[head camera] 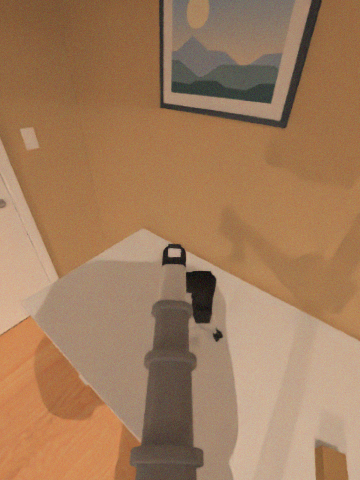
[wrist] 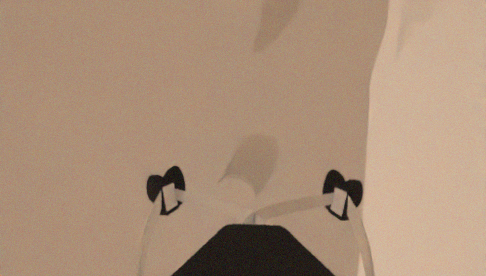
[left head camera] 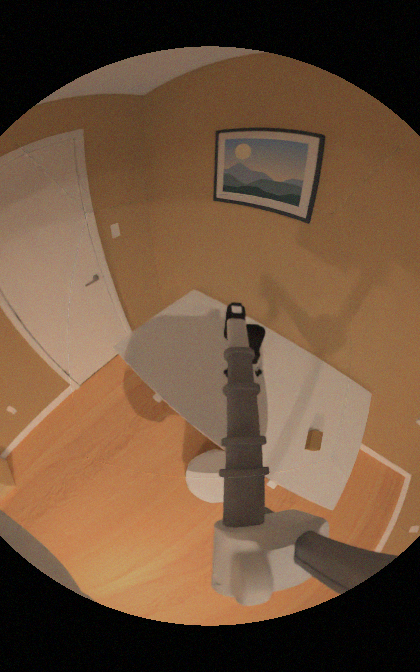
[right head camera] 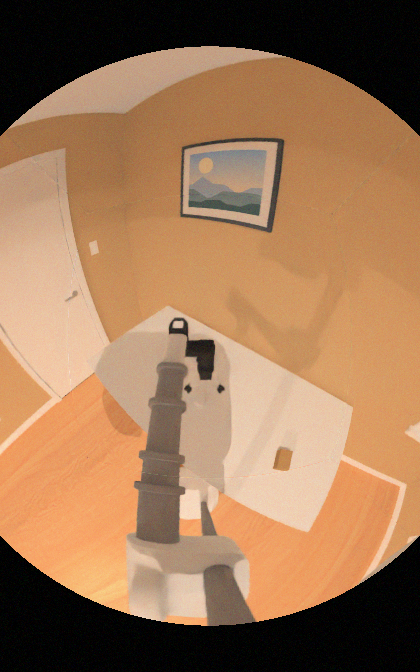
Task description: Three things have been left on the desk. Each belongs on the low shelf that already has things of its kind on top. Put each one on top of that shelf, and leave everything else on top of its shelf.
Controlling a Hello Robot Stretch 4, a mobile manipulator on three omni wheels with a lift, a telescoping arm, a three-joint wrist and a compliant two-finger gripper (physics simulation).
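Places are measured from the robot's base along level axes (x ahead, y left, z up), in millimetres.
Pixels of known places: gripper, fingertip midpoint: [head camera: 196, 338] [wrist: 253, 184].
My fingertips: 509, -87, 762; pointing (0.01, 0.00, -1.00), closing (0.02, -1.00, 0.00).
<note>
Behind a point stands the place of what it marks, as x, y, z.
The white desk [head camera: 100, 315] @(637, 304, 693) [left head camera: 325, 480] [right head camera: 305, 505] [wrist: 425, 150] @(544, -291, 693) stands against the wall. A brown block [head camera: 331, 462] @(177, -430, 743) [left head camera: 314, 440] [right head camera: 283, 460] sits upright near its right end. A pale rounded thing [right head camera: 200, 398] [wrist: 237, 192] @(490, -71, 717), almost the colour of the desk, shows below the fingers, with a short shadow beside it; its outline is faint. My gripper [right head camera: 204, 388] [wrist: 253, 184] @(509, -87, 762) is open over the desk, its fingertips on either side of that pale thing in the wrist view; the fingers hold nothing. A third desk thing and the low shelves cannot be made out.
The telescoping arm [head camera: 168, 400] @(198, 0, 1176) [left head camera: 243, 450] [right head camera: 162, 450] reaches over the desk and hides part of it. A round white thing [left head camera: 202, 477] stands on the floor at the desk's front. A door [left head camera: 45, 240] is at the left, and a framed picture [head camera: 225, 60] @(1039, -149, 1564) hangs above the desk.
</note>
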